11 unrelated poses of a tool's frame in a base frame.
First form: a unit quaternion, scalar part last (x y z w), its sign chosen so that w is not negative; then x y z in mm.
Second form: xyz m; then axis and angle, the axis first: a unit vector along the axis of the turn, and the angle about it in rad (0 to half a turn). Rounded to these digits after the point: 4 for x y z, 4 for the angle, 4 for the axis.
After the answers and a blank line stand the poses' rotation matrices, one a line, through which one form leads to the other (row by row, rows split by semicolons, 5 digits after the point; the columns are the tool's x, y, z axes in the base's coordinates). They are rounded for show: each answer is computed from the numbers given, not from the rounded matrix.
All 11 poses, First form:
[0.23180 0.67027 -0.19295 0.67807 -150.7 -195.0 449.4]
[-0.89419 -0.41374 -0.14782 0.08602 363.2 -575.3 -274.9]
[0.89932 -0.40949 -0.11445 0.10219 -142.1 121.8 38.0]
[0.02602 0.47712 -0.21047 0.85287 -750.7 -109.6 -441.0]
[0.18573 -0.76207 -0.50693 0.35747 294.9 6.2 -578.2]
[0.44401 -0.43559 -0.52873 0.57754 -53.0 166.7 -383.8]
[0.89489 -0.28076 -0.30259 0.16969 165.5 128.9 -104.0]
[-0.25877 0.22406 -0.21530 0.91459 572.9 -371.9 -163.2]
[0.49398 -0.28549 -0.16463 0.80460 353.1 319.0 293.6]
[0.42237 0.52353 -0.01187 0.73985 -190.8 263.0 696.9]
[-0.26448 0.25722 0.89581 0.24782 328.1 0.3 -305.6]
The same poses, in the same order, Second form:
[-0.1507 -0.1950 0.4494 0.3154 0.9119 -0.2625 1.6513]
[0.3632 -0.5753 -0.2749 -0.8975 -0.4153 -0.1484 2.9693]
[-0.1421 0.1218 0.0380 0.9041 -0.4116 -0.1151 2.9369]
[-0.7507 -0.1096 -0.4410 0.0498 0.9138 -0.4031 1.0987]
[0.2949 0.0062 -0.5782 0.1989 -0.8160 -0.5428 2.4105]
[-0.0530 0.1667 -0.3838 0.5439 -0.5336 -0.6477 1.9102]
[0.1655 0.1289 -0.1040 0.9081 -0.2849 -0.3070 2.8006]
[0.5729 -0.3719 -0.1632 -0.6399 0.5541 -0.5324 0.8326]
[0.3531 0.3190 0.2936 0.8319 -0.4808 -0.2772 1.2716]
[-0.1908 0.2630 0.6969 0.6278 0.7782 -0.0176 1.4759]
[0.3281 0.0003 -0.3056 -0.2730 0.2655 0.9247 2.6407]

0.02702 0.57240 0.81953; 0.04907 0.81808 -0.57301; -0.99843 0.05570 -0.00598
0.61394 0.76535 0.19318; 0.71449 -0.64284 0.27615; 0.33554 -0.03152 -0.94150
0.63844 -0.71313 -0.28955; -0.75992 -0.64375 -0.09007; -0.12216 0.27754 -0.95292
0.45612 0.38383 0.80289; -0.33418 0.91005 -0.24522; -0.82479 -0.15645 0.54336
-0.67544 0.07935 -0.73313; -0.64550 0.41706 0.63984; 0.35653 0.90541 -0.23048
0.06140 0.22391 -0.97267; -0.99755 0.04659 -0.05225; 0.03362 0.97349 0.22623
0.65923 -0.39980 -0.63685; -0.60519 -0.78476 -0.13380; -0.44628 0.47361 -0.75929
0.80688 0.27786 0.52128; -0.50979 0.77337 0.37686; -0.29842 -0.56982 0.76567
0.78279 -0.01713 -0.62206; -0.54697 0.45776 -0.70091; 0.29676 0.88891 0.34896
0.45155 0.45981 0.76464; 0.42468 0.64293 -0.63741; -0.78470 0.61255 0.09504
-0.73727 -0.58006 -0.34636; 0.30794 -0.74485 0.59193; -0.60133 0.32975 0.72778

